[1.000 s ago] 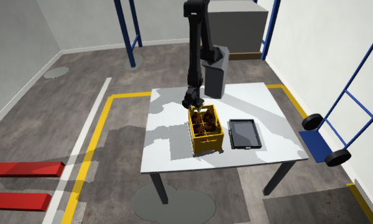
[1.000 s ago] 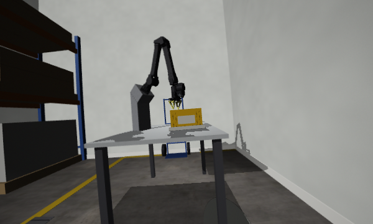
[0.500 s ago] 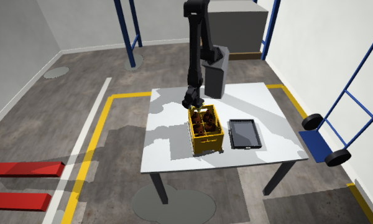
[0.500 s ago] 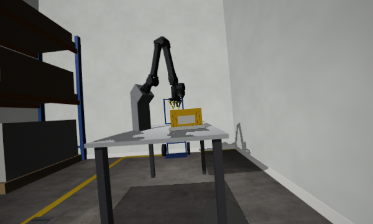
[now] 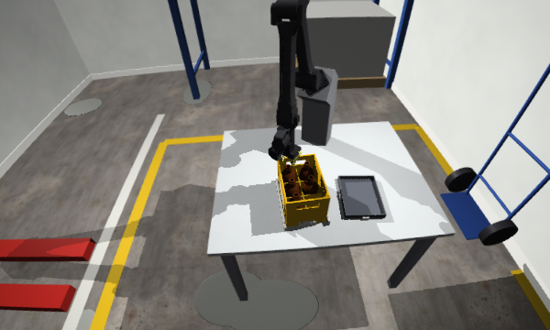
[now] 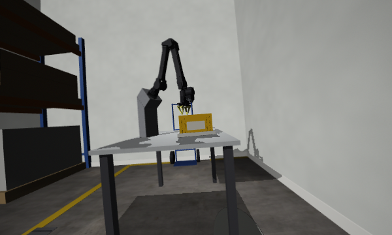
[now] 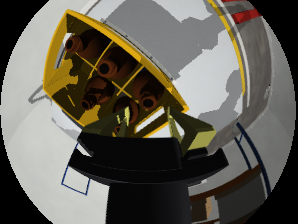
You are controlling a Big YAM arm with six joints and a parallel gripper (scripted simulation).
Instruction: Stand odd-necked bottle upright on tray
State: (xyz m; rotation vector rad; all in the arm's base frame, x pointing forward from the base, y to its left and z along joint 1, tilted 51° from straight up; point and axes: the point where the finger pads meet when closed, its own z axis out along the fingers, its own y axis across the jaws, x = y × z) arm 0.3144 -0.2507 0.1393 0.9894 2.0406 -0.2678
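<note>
Right now my hand is 30 mm short of the brown bottle, 90 mm to the right of it and 100 mm above it. The rest, counted from my hand: dark tray (220 mm ahead, 280 mm to the left, 180 mm below); crate (100 mm ahead, 20 mm to the left, 110 mm below).
</note>
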